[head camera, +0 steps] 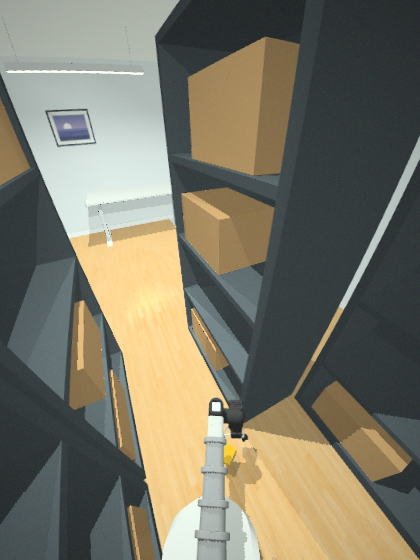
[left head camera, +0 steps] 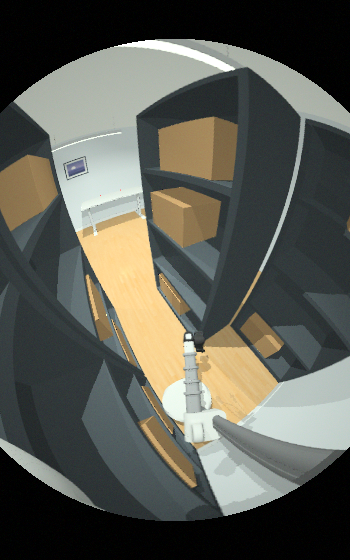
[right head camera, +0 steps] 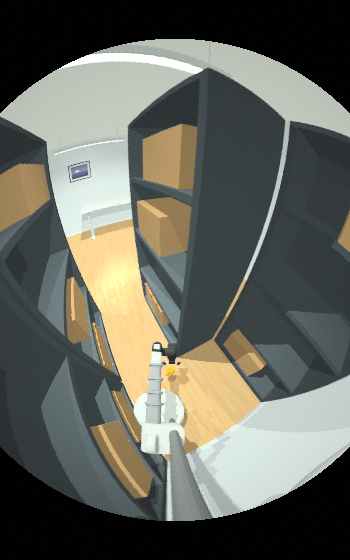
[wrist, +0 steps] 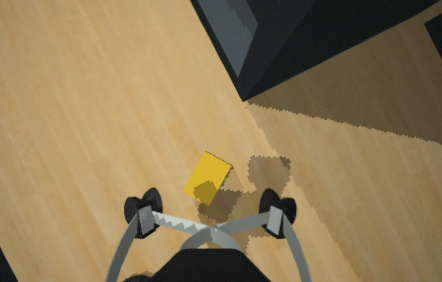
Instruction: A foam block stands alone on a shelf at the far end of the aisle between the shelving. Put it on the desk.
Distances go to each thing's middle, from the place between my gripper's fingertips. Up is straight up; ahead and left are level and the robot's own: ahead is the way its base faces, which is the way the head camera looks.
Labels:
My hand is 29 cm above the yellow foam block [wrist: 209, 173], 1 cm to the right of it and 1 cm past it.

